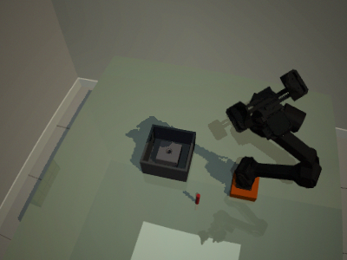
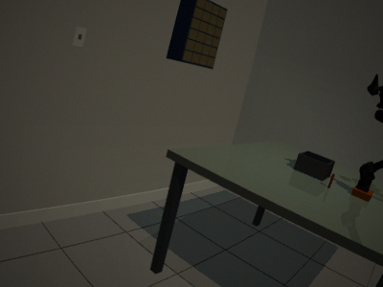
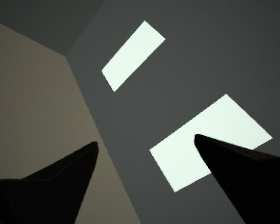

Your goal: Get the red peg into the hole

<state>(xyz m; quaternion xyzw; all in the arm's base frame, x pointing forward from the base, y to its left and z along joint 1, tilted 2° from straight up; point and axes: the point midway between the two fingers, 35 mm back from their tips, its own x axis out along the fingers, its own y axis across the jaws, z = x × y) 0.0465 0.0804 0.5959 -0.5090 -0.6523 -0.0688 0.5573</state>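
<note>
Right now my gripper tip is 62 cm above the red peg and 11 cm short of it. The rest, counted from my gripper tip: dark box: 63 cm below, 27 cm ahead, 17 cm to the right; then grey plate: 61 cm below, 27 cm ahead, 17 cm to the right.
</note>
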